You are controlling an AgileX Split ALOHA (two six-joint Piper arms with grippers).
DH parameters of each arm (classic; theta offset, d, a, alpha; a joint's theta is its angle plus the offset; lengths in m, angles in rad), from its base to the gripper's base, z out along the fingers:
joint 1: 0 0.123 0 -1.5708
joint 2: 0.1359 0 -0.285 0
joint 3: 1.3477 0 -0.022 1.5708
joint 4: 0 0.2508 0 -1.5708
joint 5: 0 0 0.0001 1.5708
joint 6: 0 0.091 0 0
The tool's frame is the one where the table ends.
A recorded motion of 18 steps. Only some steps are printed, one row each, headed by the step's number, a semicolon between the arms.
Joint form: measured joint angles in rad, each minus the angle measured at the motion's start. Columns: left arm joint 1, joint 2, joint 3, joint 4, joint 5, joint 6; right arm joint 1, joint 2, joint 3, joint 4, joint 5, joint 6.
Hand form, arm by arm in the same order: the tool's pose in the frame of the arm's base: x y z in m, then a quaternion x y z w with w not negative. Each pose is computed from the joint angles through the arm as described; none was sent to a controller.
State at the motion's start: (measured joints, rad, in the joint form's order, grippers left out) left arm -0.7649 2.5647 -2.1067 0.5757 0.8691 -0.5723; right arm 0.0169 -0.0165 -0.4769 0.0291 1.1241 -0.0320
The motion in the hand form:
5: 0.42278 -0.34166 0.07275 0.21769 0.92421 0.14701 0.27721; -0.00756 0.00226 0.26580 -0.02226 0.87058 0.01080 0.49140
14: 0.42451 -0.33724 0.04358 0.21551 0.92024 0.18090 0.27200; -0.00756 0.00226 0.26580 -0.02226 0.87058 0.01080 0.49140
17: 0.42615 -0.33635 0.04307 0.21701 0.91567 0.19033 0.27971; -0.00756 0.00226 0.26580 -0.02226 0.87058 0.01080 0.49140
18: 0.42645 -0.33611 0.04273 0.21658 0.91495 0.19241 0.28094; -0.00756 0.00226 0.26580 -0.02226 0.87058 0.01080 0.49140
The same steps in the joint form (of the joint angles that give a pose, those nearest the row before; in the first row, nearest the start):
5: 0.0000 0.1216 -0.1370 0.0918 0.0937 -0.0510; 0.0000 0.0000 0.0000 0.0000 0.0000 0.0000
14: 0.0000 0.1915 -0.1590 0.1570 0.1130 -0.0952; 0.0000 0.0000 0.0000 0.0000 0.0000 0.0000
17: 0.0000 0.1968 -0.1624 0.1879 0.1148 -0.1064; 0.0000 0.0000 0.0000 0.0000 0.0000 0.0000
18: 0.0000 0.1986 -0.1637 0.1939 0.1162 -0.1097; 0.0000 0.0000 0.0000 0.0000 0.0000 0.0000

